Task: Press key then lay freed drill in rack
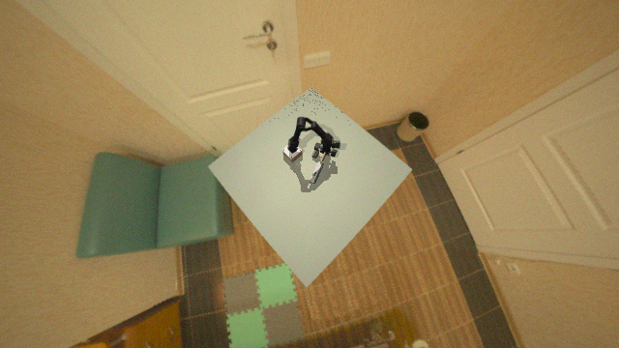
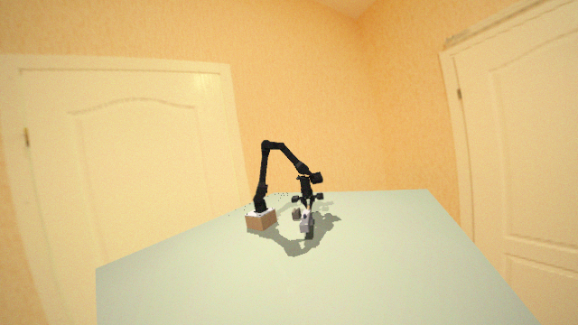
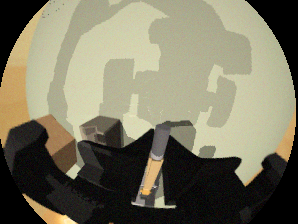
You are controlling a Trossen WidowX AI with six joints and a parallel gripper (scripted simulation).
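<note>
Now: gripper tip 4 cm to the left of the drill, 4 cm below it and 1 cm short of it. The rest, counted from my gripper tip: small grey-brown block 6 cm to the right, 6 cm behind, 1 cm above.
</note>
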